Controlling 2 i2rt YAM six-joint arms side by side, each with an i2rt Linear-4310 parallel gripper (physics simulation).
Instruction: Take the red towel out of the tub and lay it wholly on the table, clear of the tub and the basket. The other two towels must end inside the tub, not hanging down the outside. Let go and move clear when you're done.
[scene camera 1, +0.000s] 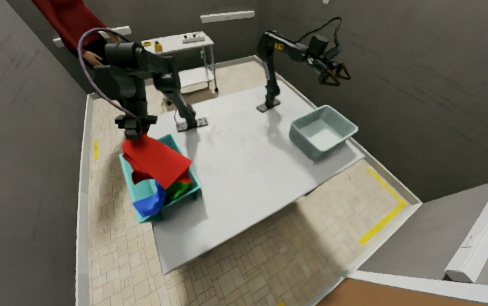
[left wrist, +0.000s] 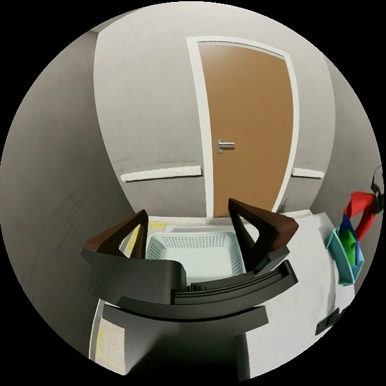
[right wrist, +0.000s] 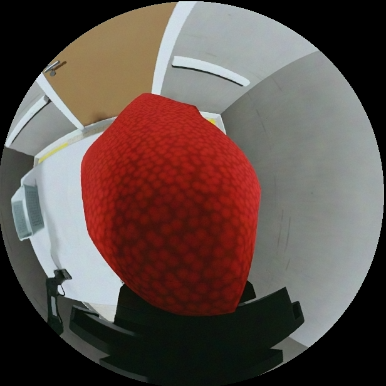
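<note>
My right gripper (scene camera 1: 136, 138) is shut on the red towel (scene camera 1: 162, 161) (left wrist: 361, 202) (right wrist: 172, 200), which hangs spread above the turquoise tub (scene camera 1: 126, 175) (left wrist: 338, 257). The towel fills the middle of the right wrist view and hides the fingertips there. The blue towel (scene camera 1: 150, 202) is at the tub's near left corner in the scene view, close to the rim. The green towel (scene camera 1: 177, 190) (left wrist: 349, 242) is beside it in the tub, partly hidden under the red one. My left gripper (scene camera 1: 337, 75) (left wrist: 186, 208) is open and empty, high behind the grey-green basket (scene camera 1: 312, 145) (left wrist: 197, 242) (right wrist: 31, 210).
The white table (scene camera 1: 240, 165) carries both arm bases, with the tub at its left edge and the basket at its right side. A white trolley (scene camera 1: 175, 46) stands behind the table. A person in red (scene camera 1: 70, 17) stands at the back left.
</note>
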